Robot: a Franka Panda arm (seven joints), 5 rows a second.
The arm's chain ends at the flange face. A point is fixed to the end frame.
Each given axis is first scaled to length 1.
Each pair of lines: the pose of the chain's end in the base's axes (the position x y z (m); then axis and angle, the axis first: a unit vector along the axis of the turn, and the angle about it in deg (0 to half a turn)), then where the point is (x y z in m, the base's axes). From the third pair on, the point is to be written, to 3 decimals.
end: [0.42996 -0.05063 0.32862 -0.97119 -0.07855 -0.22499 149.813]
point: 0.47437 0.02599 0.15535
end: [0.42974 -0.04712 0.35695 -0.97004 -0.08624 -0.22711 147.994]
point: 0.47352 0.03529 0.18619
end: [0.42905 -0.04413 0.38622 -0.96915 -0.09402 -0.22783 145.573]
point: 0.471 0.046 0.219
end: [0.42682 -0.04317 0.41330 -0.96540 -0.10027 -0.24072 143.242]
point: 0.472 0.054 0.251
